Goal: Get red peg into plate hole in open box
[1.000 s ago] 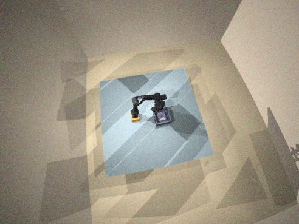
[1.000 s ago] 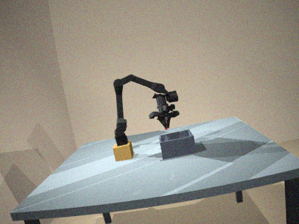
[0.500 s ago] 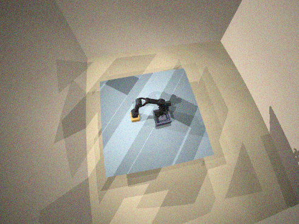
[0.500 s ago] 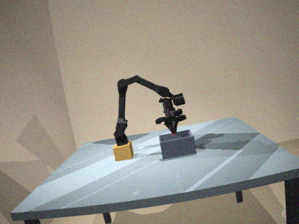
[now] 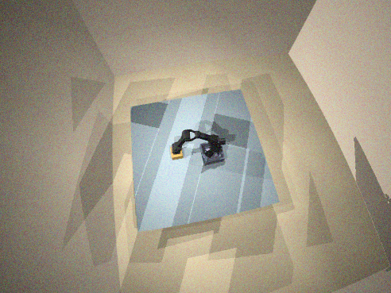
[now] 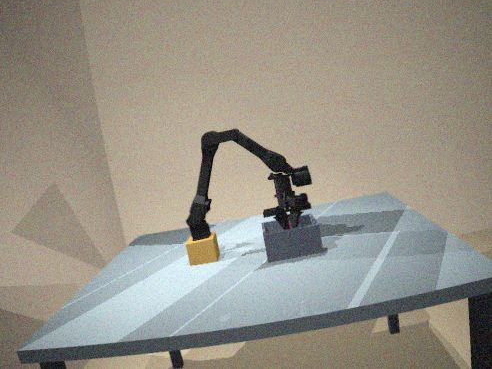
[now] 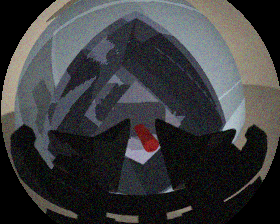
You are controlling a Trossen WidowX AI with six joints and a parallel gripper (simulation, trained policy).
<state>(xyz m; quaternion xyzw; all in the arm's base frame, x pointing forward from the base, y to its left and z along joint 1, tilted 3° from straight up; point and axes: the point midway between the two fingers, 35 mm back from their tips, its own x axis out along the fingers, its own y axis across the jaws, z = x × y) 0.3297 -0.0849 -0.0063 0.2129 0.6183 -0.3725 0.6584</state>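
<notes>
Right now my gripper tip is 1 cm past the red peg, 1 cm to the right of it and 1 cm above it. Round my gripper tip: dark grey box: 1 cm behind, 1 cm to the left, 4 cm below; pale plate: 1 cm behind, 1 cm to the left, 2 cm below.
</notes>
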